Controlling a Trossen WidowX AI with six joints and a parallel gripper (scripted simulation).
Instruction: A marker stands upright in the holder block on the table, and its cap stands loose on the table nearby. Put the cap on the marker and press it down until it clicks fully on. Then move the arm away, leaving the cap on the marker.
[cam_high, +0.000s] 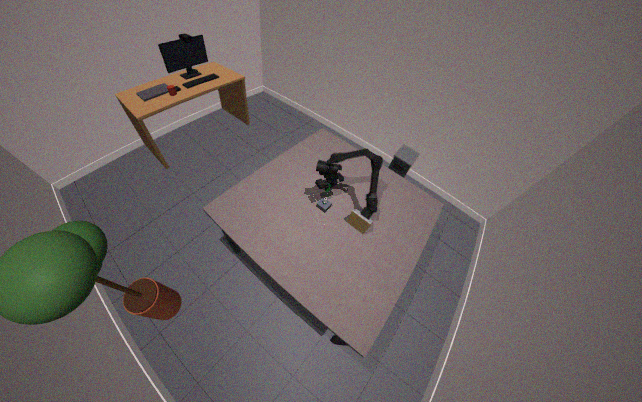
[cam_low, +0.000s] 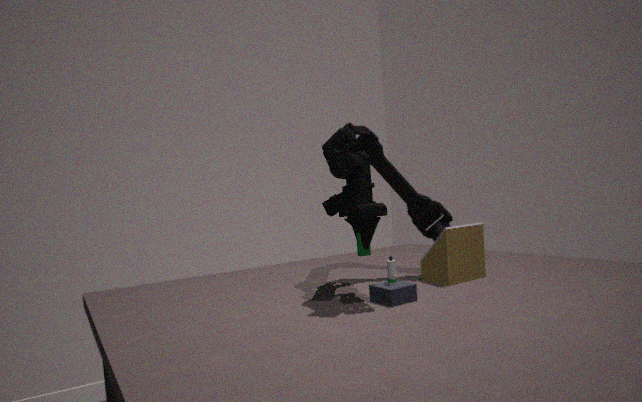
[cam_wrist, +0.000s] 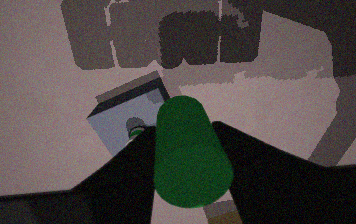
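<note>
My gripper tip is 3 cm past the dark grey holder block, 6 cm to the right of it and 10 cm above it. From my gripper tip the other things lie so: green cap (1 cm above).
</note>
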